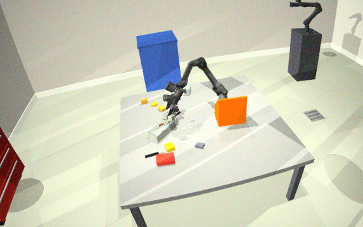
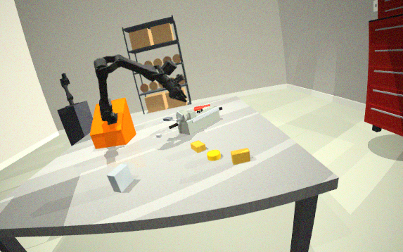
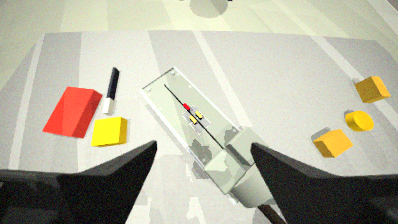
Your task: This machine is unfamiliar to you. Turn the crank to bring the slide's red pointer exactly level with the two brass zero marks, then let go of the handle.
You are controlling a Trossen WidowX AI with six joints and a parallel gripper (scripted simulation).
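The dark brown crank handle lies 110 mm to the right of my gripper tip, 100 mm below it and 80 mm behind it. Round my gripper tip: yellow block 220 mm to the left, 150 mm below, 10 mm ahead; grey cube 510 mm to the right, 210 mm behind, 130 mm below; red pointer 80 mm below, 70 mm ahead, 40 mm to the left.
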